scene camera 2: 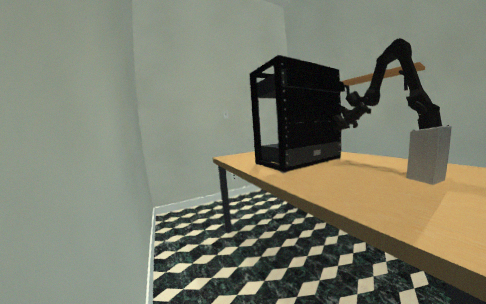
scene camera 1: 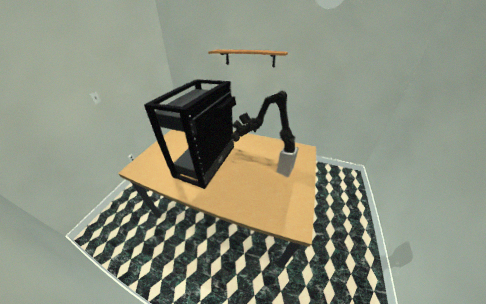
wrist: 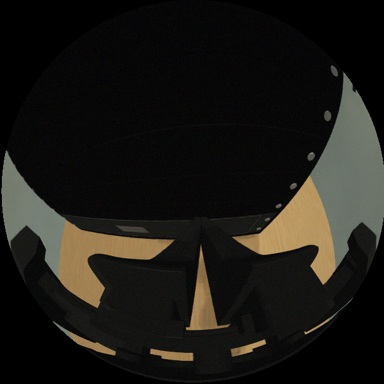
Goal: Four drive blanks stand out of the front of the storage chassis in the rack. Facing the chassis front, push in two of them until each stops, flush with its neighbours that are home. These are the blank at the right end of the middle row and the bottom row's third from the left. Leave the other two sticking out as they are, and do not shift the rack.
Scene:
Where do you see a black rack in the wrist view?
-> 187, 116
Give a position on a black rack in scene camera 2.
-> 308, 93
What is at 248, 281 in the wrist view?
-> My gripper.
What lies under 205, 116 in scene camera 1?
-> A black rack.

